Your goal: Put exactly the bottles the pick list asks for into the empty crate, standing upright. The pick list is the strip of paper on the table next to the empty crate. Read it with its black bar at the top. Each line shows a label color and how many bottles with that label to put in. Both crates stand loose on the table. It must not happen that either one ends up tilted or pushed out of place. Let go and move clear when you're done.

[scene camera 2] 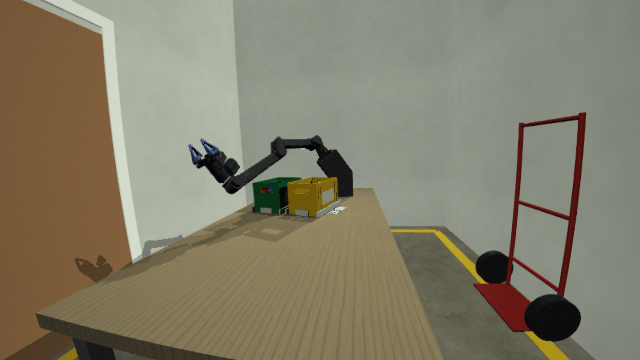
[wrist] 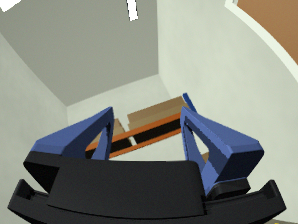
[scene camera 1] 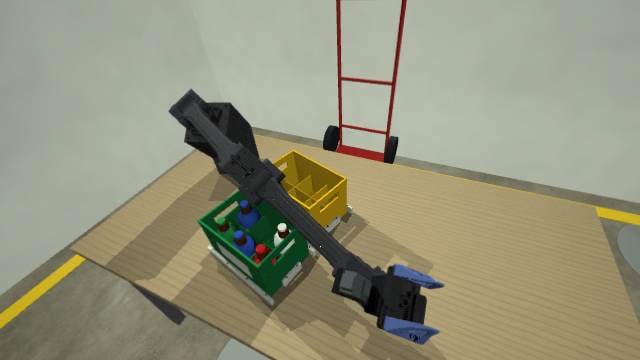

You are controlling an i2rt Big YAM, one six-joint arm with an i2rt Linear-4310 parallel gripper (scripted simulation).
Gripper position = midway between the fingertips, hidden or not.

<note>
In view: my gripper (scene camera 1: 438,306), a yellow crate (scene camera 1: 321,192) and a green crate (scene camera 1: 268,276).
The yellow crate is seen too in scene camera 2 (scene camera 2: 312,196). The green crate also shows in scene camera 2 (scene camera 2: 278,199). My gripper also shows in the wrist view (wrist: 147,112). The wrist view does not show the yellow crate: it is out of frame. The wrist view misses the green crate: it is out of frame.
</note>
